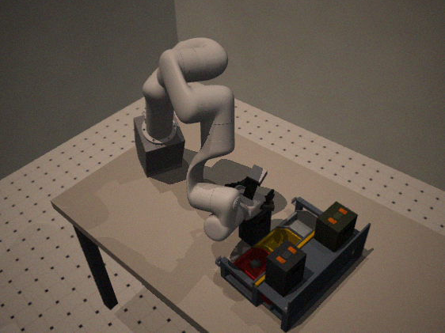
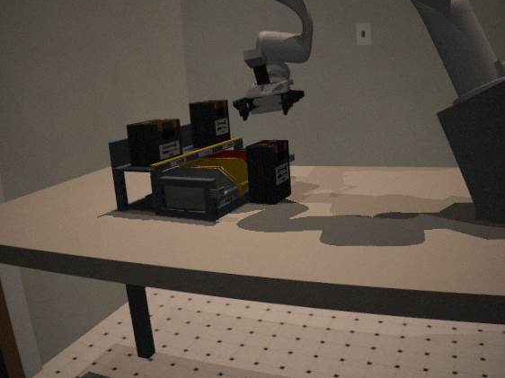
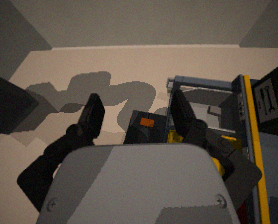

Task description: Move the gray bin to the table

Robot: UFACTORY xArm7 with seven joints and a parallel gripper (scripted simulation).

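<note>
The dark box is 14 cm below my hand, 2 cm to the right of it and 1 cm ahead of it. Round my hand: yellow bin: 16 cm below, 14 cm ahead, 3 cm to the right; then red bin: 16 cm below, 14 cm to the right, 14 cm ahead; then gray open bin: 16 cm below, 15 cm ahead, 8 cm to the left.
</note>
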